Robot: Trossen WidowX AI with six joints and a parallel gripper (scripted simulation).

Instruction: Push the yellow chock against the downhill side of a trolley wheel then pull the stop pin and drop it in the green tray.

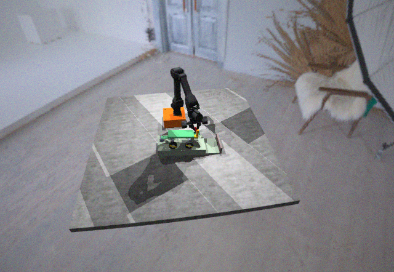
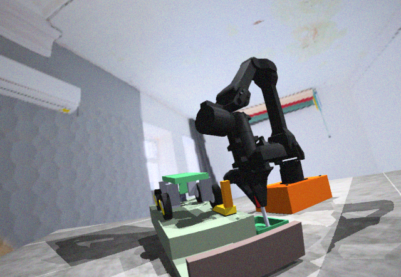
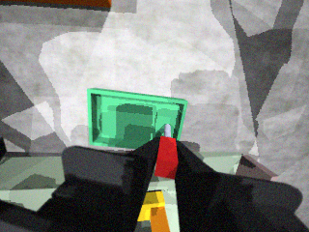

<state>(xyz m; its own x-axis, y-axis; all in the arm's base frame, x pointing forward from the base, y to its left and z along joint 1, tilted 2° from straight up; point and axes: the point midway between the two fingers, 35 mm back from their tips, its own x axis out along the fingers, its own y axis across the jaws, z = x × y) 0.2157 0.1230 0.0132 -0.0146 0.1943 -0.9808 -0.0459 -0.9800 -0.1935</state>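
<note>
My gripper tip is now 7 cm short of the yellow chock, 3 cm to the left of it and 3 cm below it. The rest, counted from my gripper tip: pale green ramp: 12 cm to the right, 12 cm ahead, 1 cm below; trolley: 12 cm to the right, 12 cm ahead, 6 cm above; red-headed stop pin: right at my gripper tip.
</note>
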